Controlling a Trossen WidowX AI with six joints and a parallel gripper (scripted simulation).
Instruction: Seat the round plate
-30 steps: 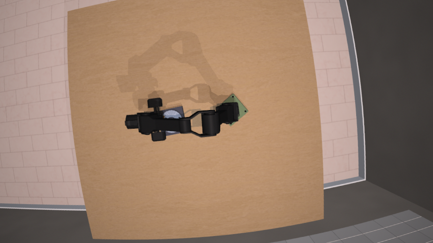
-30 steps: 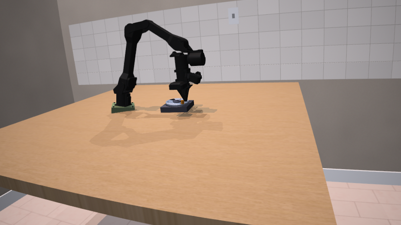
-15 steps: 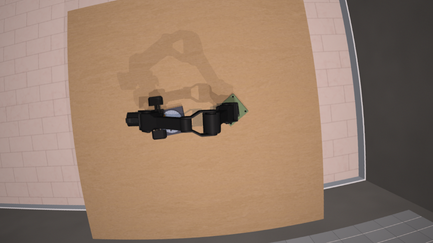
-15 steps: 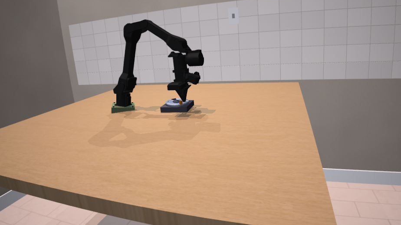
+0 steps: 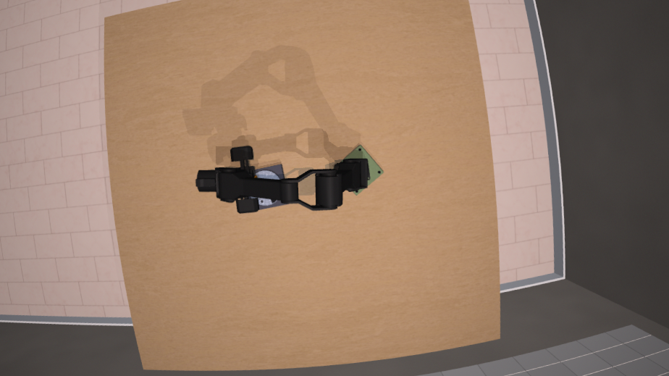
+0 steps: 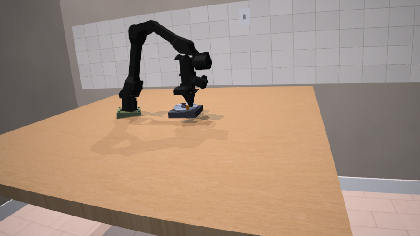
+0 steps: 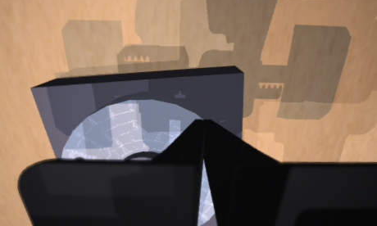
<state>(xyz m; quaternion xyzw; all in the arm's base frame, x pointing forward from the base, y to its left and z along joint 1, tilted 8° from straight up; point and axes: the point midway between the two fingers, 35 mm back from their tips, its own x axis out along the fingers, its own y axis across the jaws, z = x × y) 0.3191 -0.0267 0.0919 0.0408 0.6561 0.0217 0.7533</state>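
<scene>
The round plate is 40 mm behind my hand, 30 mm to the left of it and 40 mm below it. Round my hand: dark square base (40 mm behind, 30 mm to the left, 60 mm below); then raised centre hub (40 mm behind, 30 mm to the left, 40 mm below).
</scene>
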